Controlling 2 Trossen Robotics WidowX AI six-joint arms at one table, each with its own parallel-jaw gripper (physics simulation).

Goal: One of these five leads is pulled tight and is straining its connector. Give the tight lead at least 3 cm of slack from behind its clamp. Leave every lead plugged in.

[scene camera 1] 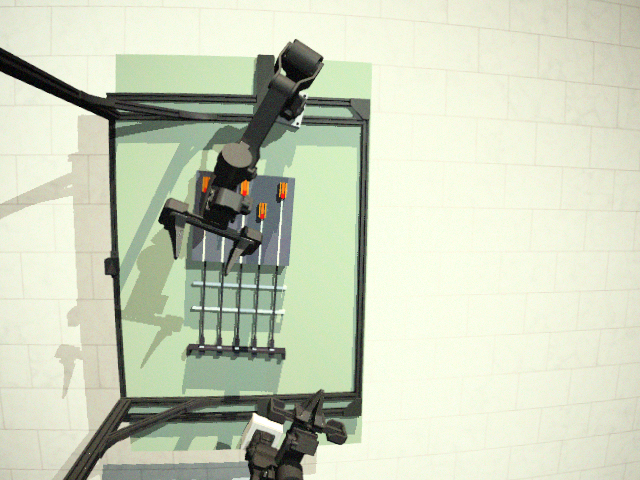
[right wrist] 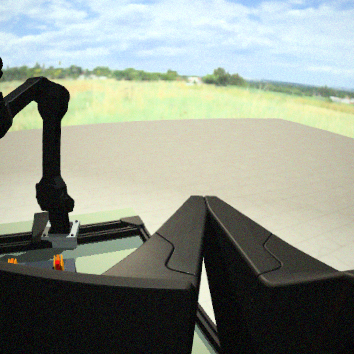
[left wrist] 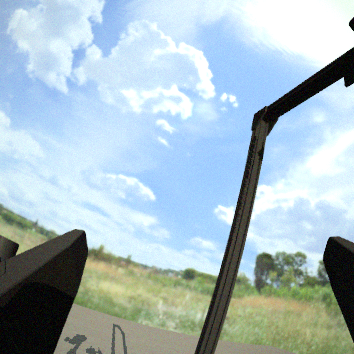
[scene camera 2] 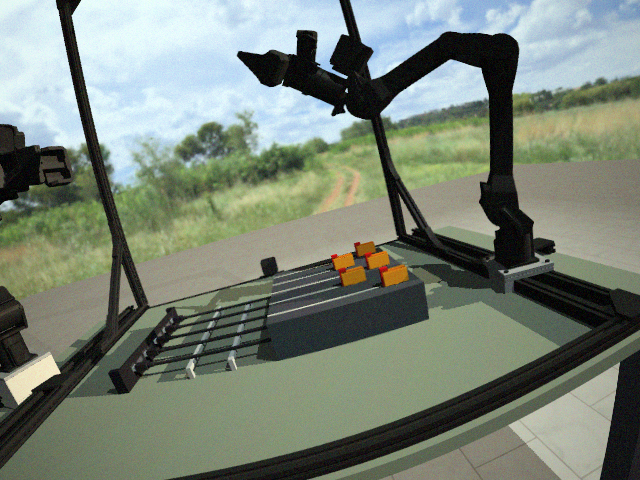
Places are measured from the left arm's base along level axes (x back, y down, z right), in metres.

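Where they show: left gripper, fingertip midpoint: (scene camera 1: 201,267) (left wrist: 211,248) (scene camera 2: 246,54); right gripper, fingertip midpoint: (scene camera 1: 322,390) (right wrist: 201,208) (scene camera 2: 37,148); left arm's base, link origin: (scene camera 1: 287,105) (right wrist: 60,227) (scene camera 2: 516,260); right arm's base, link origin: (scene camera 1: 261,440) (scene camera 2: 17,363).
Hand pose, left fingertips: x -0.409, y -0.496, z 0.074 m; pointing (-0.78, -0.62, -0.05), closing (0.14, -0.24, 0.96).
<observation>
Each offset is from my left fingertips to the top centre of the thing. "spot": to the spot under its first point. Level surfaces: height alone.
Five black leads (scene camera 1: 239,299) (scene camera 2: 206,350) run side by side from a black connector bar (scene camera 1: 227,350) (scene camera 2: 126,374) to a dark grey block (scene camera 1: 268,242) (scene camera 2: 351,320). White lines continue over its top to orange clamps with red ends, such as the rightmost clamp {spot: dz -0.119, dx +0.170, dy +0.441 m} (scene camera 1: 282,190) (scene camera 2: 394,275). Two clamps sit closer to the bar: one clamp {spot: dz -0.079, dx +0.103, dy +0.441 m} (scene camera 1: 262,210) (scene camera 2: 353,275) and another clamp (scene camera 2: 342,260), which the left arm hides from above. Which lead is tight I cannot tell. My left gripper (scene camera 1: 201,266) (scene camera 2: 239,53) (left wrist: 211,248) is open, empty, high above the leads. My right gripper (scene camera 1: 321,391) (right wrist: 201,208) is shut and empty, beyond the bar.
Two pale rails (scene camera 1: 211,284) (scene camera 1: 211,310) cross under the leads between block and bar. A black frame (scene camera 1: 363,232) surrounds the green table {dy +0.531 m} (scene camera 1: 325,258), with uprights rising at its corners. The left arm reaches over the block and covers part of it in scene camera 1.
</observation>
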